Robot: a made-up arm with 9 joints. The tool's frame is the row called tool.
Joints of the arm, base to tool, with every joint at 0 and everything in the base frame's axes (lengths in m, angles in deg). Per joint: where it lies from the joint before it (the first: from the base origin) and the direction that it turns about. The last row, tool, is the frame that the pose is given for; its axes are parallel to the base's.
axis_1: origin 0 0 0.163 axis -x
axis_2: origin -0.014 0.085 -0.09 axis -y
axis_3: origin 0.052 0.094 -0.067 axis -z
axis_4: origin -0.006 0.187 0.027 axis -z
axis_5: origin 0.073 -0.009 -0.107 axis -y
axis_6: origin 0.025 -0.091 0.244 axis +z
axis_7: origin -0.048 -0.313 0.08 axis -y
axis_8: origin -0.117 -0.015 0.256 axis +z
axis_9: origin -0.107 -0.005 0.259 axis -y
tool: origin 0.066 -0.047 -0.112
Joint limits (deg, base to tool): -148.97..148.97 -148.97..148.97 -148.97..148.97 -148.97..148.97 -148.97..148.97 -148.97..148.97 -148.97..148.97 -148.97..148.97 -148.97..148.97
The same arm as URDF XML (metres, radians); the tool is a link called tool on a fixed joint. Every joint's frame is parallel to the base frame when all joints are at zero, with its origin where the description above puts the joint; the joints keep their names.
<robot name="arm">
  <link name="base"/>
  <link name="link1"/>
  <link name="link2"/>
  <link name="link3"/>
  <link name="link4"/>
  <link name="link5"/>
  <link name="link6"/>
  <link name="link7"/>
  <link name="link8"/>
  <link name="link9"/>
  <link name="tool"/>
  <joint name="axis_1" type="revolute">
    <parent link="base"/>
    <child link="link1"/>
    <origin xyz="0 0 0.163" rpy="0 0 0"/>
    <axis xyz="-1 0 0"/>
    <limit lower="-2.6" upper="2.6"/>
  </joint>
  <joint name="axis_2" type="revolute">
    <parent link="link1"/>
    <child link="link2"/>
    <origin xyz="-0.014 0.085 -0.09" rpy="0 0 0"/>
    <axis xyz="0 -1 0"/>
    <limit lower="-2.6" upper="2.6"/>
  </joint>
  <joint name="axis_3" type="revolute">
    <parent link="link2"/>
    <child link="link3"/>
    <origin xyz="0.052 0.094 -0.067" rpy="0 0 0"/>
    <axis xyz="0 0 -1"/>
    <limit lower="-2.6" upper="2.6"/>
  </joint>
  <joint name="axis_4" type="revolute">
    <parent link="link3"/>
    <child link="link4"/>
    <origin xyz="-0.006 0.187 0.027" rpy="0 0 0"/>
    <axis xyz="0 0 -1"/>
    <limit lower="-2.6" upper="2.6"/>
  </joint>
  <joint name="axis_5" type="revolute">
    <parent link="link4"/>
    <child link="link5"/>
    <origin xyz="0.073 -0.009 -0.107" rpy="0 0 0"/>
    <axis xyz="0 -1 0"/>
    <limit lower="-2.6" upper="2.6"/>
  </joint>
  <joint name="axis_6" type="revolute">
    <parent link="link5"/>
    <child link="link6"/>
    <origin xyz="0.025 -0.091 0.244" rpy="0 0 0"/>
    <axis xyz="0 0 1"/>
    <limit lower="-2.6" upper="2.6"/>
  </joint>
  <joint name="axis_7" type="revolute">
    <parent link="link6"/>
    <child link="link7"/>
    <origin xyz="-0.048 -0.313 0.08" rpy="0 0 0"/>
    <axis xyz="0 -1 0"/>
    <limit lower="-2.6" upper="2.6"/>
  </joint>
  <joint name="axis_8" type="revolute">
    <parent link="link7"/>
    <child link="link8"/>
    <origin xyz="-0.117 -0.015 0.256" rpy="0 0 0"/>
    <axis xyz="0 0 1"/>
    <limit lower="-2.6" upper="2.6"/>
  </joint>
  <joint name="axis_9" type="revolute">
    <parent link="link8"/>
    <child link="link9"/>
    <origin xyz="-0.107 -0.005 0.259" rpy="0 0 0"/>
    <axis xyz="0 -1 0"/>
    <limit lower="-2.6" upper="2.6"/>
  </joint>
  <joint name="tool_fixed" type="fixed">
    <parent link="link9"/>
    <child link="tool"/>
    <origin xyz="0.066 -0.047 -0.112" rpy="0 0 0"/>
  </joint>
</robot>

